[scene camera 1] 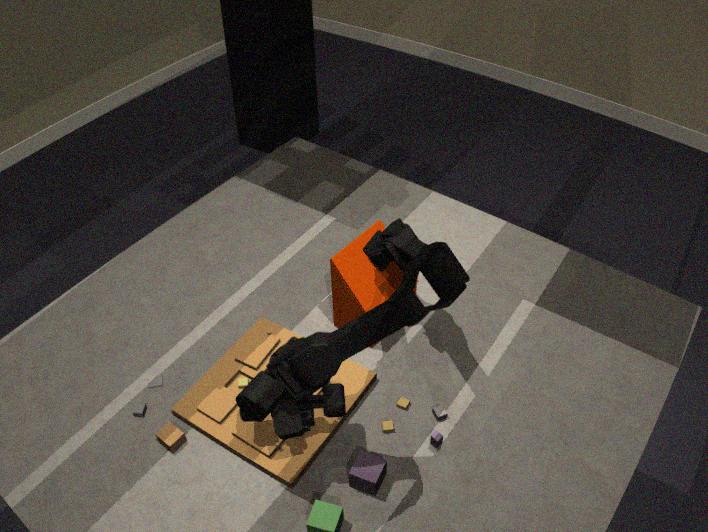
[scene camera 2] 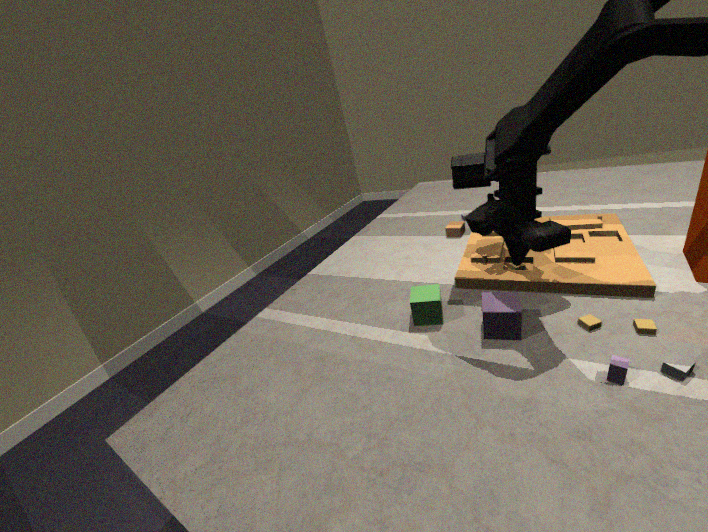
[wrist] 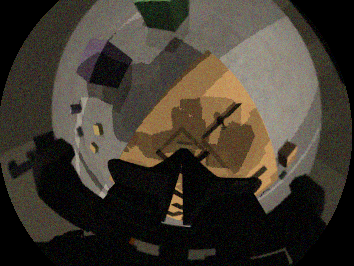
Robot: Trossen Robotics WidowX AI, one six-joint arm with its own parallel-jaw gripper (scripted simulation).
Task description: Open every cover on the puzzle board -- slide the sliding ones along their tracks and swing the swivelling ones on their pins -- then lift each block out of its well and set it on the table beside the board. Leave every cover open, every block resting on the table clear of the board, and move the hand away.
Scene:
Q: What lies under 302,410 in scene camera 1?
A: My gripper.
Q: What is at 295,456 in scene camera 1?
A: A tan puzzle board.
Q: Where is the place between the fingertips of my gripper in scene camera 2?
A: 517,264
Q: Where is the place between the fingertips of my gripper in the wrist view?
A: At 183,151

